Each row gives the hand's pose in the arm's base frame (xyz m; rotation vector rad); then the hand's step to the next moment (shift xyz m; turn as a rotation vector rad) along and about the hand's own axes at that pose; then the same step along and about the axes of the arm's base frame.
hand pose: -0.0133 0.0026 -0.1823 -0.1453 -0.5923 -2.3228
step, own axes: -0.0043 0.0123 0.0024 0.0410 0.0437 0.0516
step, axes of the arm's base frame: 0.0113 -0.0040 0.0056 -0.0037 -0.0298 0.0731
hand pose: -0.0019 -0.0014 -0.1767 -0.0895 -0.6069 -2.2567
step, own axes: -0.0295 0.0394 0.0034 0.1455 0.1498 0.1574
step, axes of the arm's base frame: 0.0480 -0.0013 0.0113 -0.0137 -0.1144 0.2348
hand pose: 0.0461 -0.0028 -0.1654 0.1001 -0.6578 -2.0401
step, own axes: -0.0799 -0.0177 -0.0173 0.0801 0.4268 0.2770
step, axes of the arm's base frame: 0.0351 0.0655 -0.0385 0.1976 -0.1221 0.4597
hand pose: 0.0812 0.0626 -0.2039 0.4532 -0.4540 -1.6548
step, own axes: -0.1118 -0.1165 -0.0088 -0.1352 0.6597 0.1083
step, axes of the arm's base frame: -0.0786 0.1250 -0.0660 0.5092 0.0563 0.4503
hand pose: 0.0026 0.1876 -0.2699 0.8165 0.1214 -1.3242
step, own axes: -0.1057 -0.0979 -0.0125 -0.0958 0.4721 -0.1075
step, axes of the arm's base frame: -0.1122 0.0912 0.0008 0.4316 0.1484 0.1880
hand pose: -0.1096 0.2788 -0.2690 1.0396 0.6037 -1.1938
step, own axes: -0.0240 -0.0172 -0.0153 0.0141 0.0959 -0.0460
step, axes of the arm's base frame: -0.0214 0.0242 0.0079 0.1009 0.0365 -0.0005
